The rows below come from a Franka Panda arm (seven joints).
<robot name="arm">
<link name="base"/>
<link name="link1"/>
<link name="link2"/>
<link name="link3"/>
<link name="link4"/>
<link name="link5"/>
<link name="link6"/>
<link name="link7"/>
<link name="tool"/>
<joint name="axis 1" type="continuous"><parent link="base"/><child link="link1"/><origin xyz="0 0 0.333" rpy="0 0 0"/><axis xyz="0 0 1"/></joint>
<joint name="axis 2" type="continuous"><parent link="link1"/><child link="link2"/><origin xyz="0 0 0" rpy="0 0 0"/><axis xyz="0 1 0"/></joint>
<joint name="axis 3" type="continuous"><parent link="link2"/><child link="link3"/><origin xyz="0 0 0.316" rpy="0 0 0"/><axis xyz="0 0 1"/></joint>
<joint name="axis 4" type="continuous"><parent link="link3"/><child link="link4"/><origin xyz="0.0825 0 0" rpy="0 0 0"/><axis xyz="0 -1 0"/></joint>
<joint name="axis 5" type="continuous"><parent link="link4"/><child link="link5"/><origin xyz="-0.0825 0 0.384" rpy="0 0 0"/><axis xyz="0 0 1"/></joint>
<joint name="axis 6" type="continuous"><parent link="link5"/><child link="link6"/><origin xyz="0 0 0" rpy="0 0 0"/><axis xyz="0 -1 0"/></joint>
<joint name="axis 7" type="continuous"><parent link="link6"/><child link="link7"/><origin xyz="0.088 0 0" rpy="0 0 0"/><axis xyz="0 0 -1"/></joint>
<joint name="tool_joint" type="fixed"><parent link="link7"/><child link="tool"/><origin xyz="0 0 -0.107" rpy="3.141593 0 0"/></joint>
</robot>
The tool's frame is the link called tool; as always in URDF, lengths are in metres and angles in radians. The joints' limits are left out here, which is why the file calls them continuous.
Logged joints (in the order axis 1, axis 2, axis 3, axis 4, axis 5, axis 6, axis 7), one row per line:
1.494 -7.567 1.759 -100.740 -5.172 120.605 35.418
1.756 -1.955 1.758 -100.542 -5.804 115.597 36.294
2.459 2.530 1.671 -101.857 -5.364 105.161 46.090
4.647 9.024 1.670 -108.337 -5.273 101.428 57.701
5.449 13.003 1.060 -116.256 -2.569 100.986 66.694
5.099 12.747 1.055 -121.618 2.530 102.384 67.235
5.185 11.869 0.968 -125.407 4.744 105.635 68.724
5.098 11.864 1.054 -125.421 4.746 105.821 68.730
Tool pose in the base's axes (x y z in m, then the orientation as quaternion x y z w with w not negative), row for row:
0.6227 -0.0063 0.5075 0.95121 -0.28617 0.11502 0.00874
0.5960 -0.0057 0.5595 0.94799 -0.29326 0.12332 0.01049
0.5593 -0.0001 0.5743 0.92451 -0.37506 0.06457 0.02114
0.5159 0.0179 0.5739 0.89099 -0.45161 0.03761 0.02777
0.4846 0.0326 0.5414 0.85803 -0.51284 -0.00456 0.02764
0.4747 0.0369 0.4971 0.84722 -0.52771 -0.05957 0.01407
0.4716 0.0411 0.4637 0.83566 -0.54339 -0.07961 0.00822
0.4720 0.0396 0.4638 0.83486 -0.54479 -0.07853 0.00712
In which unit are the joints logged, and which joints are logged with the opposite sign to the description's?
The joints are logged in degrees. Opposite sign: axis 2, axis 3.
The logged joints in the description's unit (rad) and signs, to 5 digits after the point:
0.02608 0.13207 -0.03070 -1.75824 -0.09027 2.10495 0.61816
0.03065 0.03412 -0.03068 -1.75479 -0.10130 2.01755 0.63345
0.04292 -0.04416 -0.02916 -1.77774 -0.09362 1.83541 0.80442
0.08111 -0.15750 -0.02915 -1.89084 -0.09203 1.77025 1.00707
0.09510 -0.22695 -0.01850 -2.02905 -0.04484 1.76254 1.16403
0.08899 -0.22248 -0.01841 -2.12263 0.04416 1.78694 1.17347
0.09050 -0.20715 -0.01689 -2.18877 0.08280 1.84368 1.19946
0.08898 -0.20707 -0.01840 -2.18901 0.08283 1.84692 1.19956

